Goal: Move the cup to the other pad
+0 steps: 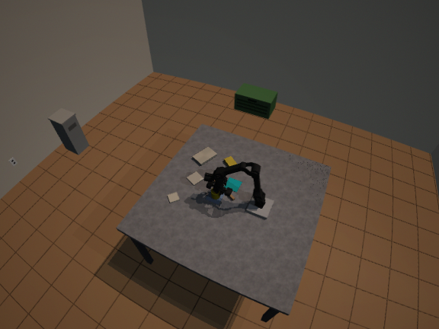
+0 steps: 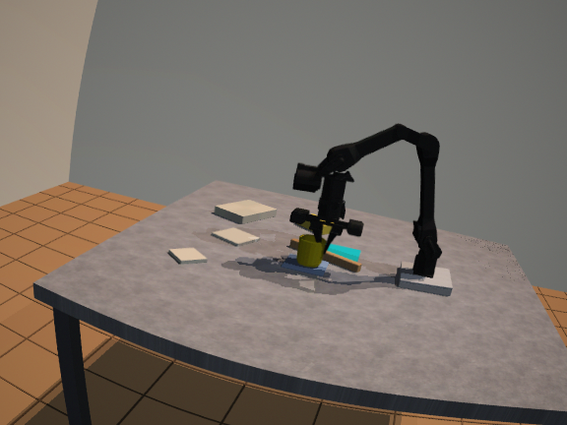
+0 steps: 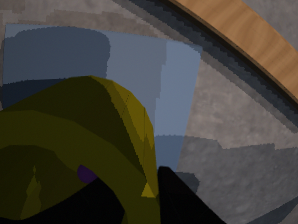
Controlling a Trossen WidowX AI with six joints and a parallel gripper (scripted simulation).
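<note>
Now: the cyan pad 2 cm behind my gripper tip, 17 cm to the right of it and 5 cm below it. The rest, counted from my gripper tip: cup (2 cm ahead); then blue pad (3 cm ahead, 1 cm to the left, 5 cm below); then marble (3 cm ahead, 2 cm to the left, 2 cm below).
</note>
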